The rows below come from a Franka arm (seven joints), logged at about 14 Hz.
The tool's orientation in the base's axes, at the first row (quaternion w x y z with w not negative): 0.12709, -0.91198, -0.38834, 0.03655
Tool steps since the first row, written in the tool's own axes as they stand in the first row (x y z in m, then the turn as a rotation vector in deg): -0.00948, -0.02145, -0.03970, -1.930, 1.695, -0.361; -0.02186, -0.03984, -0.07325, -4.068, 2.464, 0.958; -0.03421, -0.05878, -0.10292, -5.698, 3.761, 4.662; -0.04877, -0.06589, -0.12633, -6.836, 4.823, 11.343; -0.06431, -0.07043, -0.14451, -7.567, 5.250, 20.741; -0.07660, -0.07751, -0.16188, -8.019, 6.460, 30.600; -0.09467, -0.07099, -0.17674, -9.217, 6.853, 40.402; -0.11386, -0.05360, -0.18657, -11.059, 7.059, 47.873
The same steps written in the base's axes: -0.01502, -0.00059, 0.04359, -0.098, -2.587, -0.154; -0.03094, -0.00405, 0.08035, -1.266, -4.366, -1.696; -0.04787, -0.00633, 0.11352, -2.106, -5.646, -5.660; -0.05910, -0.01681, 0.13749, -3.260, -5.811, -12.420; -0.07008, -0.02863, 0.15572, -5.025, -4.708, -21.624; -0.08070, -0.03627, 0.17393, -6.124, -3.833, -31.468; -0.08626, -0.05660, 0.18600, -8.303, -2.960, -41.067; -0.08583, -0.08396, 0.19034, -10.676, -2.900, -48.390
